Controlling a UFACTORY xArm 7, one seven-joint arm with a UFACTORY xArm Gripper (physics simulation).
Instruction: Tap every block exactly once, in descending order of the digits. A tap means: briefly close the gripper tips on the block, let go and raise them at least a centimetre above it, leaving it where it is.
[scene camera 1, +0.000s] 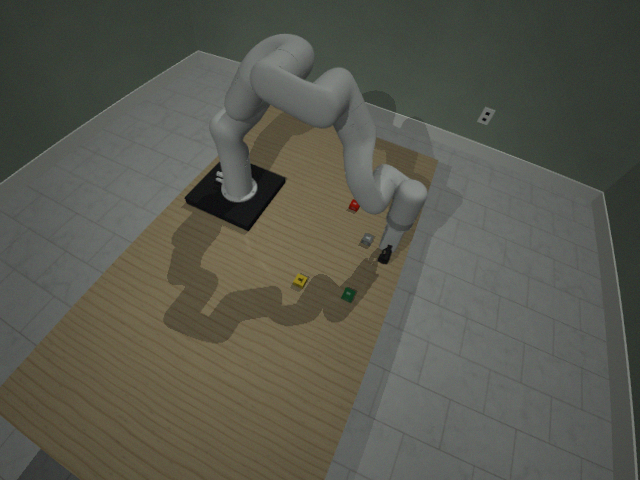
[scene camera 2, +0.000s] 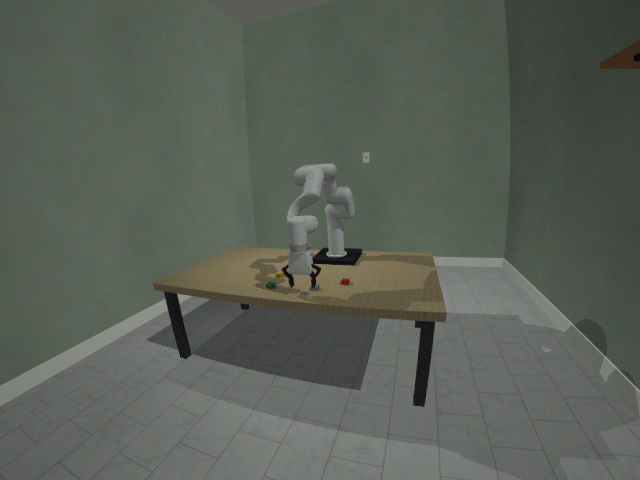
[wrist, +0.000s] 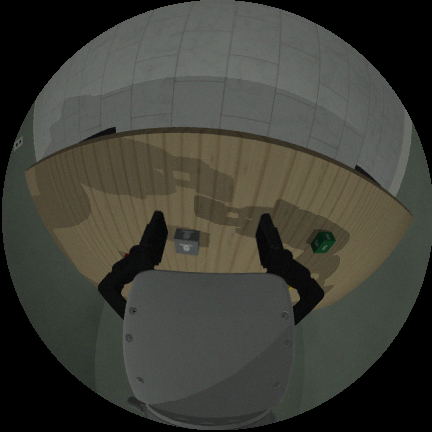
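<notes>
A grey block (scene camera 1: 367, 239) (scene camera 2: 315, 287) (wrist: 187, 242) sits on the table. In the wrist view it shows between the two fingers' lines, nearer the left finger and lower than the tips. My gripper (scene camera 1: 383, 258) (scene camera 2: 302, 286) (wrist: 211, 222) is wide open and empty, above the table on the outer-edge side of the grey block. A green block (scene camera 1: 348, 294) (scene camera 2: 270, 285) (wrist: 323, 242) lies right of the fingers in the wrist view. A yellow block (scene camera 1: 300, 280) (scene camera 2: 279, 274) and a red block (scene camera 1: 354, 205) (scene camera 2: 345, 281) are mostly hidden there by the fingers. The digits are too small to read surely.
The wooden table (scene camera 1: 206, 387) (scene camera 2: 392, 289) (wrist: 300, 175) has its long edge close beyond the gripper, with tiled floor past it. The arm's black base plate (scene camera 1: 263, 188) (scene camera 2: 351, 256) stands on the table. The arm's shadow falls across the green block.
</notes>
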